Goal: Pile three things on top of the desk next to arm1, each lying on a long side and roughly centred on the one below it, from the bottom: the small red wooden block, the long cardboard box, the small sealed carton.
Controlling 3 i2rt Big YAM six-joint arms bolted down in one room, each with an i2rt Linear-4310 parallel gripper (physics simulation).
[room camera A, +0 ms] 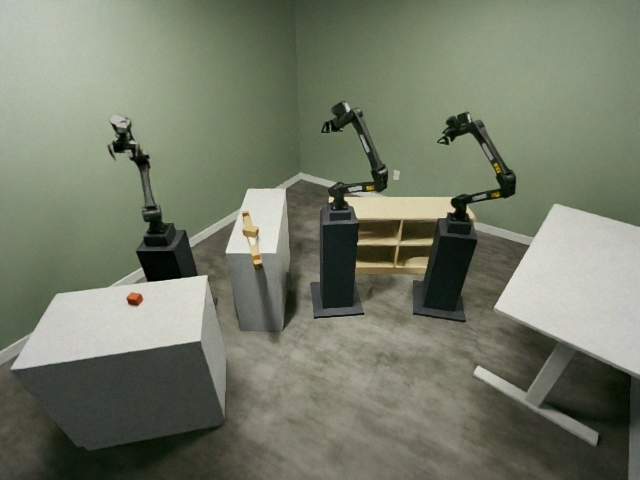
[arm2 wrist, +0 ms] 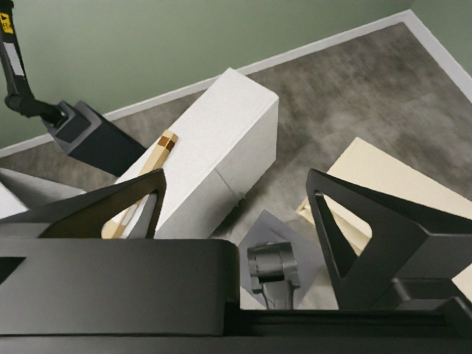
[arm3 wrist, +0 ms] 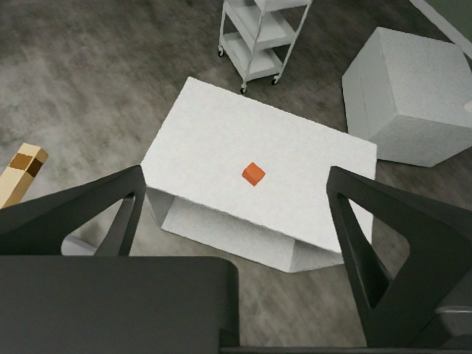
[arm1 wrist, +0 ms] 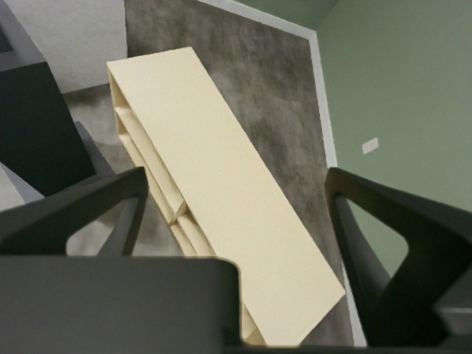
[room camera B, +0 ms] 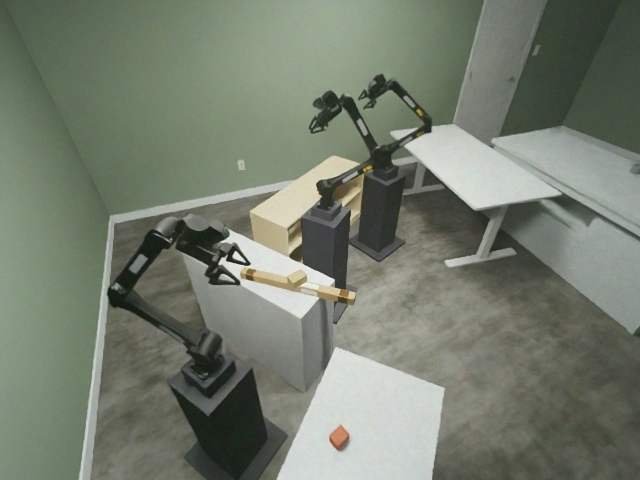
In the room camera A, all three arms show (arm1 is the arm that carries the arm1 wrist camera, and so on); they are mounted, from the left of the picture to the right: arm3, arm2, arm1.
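Observation:
The small red block [arm3 wrist: 253, 174] [room camera A: 134, 299] [room camera B: 339, 437] lies on the white table [arm3 wrist: 300, 150] [room camera A: 103, 330] [room camera B: 392, 403]. The long cardboard box [arm2 wrist: 157, 155] [arm3 wrist: 19, 175] [room camera A: 255, 254] [room camera B: 330, 292] lies on the white cabinet [arm2 wrist: 220, 115] [room camera A: 272, 217] [room camera B: 242, 310], one end past its edge. The small carton [room camera A: 250, 230] [room camera B: 296, 278] appears to rest on the box near its middle. The desk [room camera A: 584, 279] [room camera B: 480, 167] stands beside arm1. Arm1's gripper [arm1 wrist: 237, 170] [room camera A: 443, 140], arm2's [arm2 wrist: 235, 172] [room camera A: 330, 130] and arm3's [arm3 wrist: 235, 170] [room camera A: 124, 152] are open, raised and empty.
A low wooden shelf unit [arm1 wrist: 215, 150] [arm2 wrist: 395, 170] [room camera A: 403, 207] [room camera B: 310, 188] stands behind two arm pedestals. In room camera B, the near-left arm's gripper [room camera B: 243, 273] is beside the long box's end. A white cart [arm3 wrist: 259, 32] stands beyond the white table.

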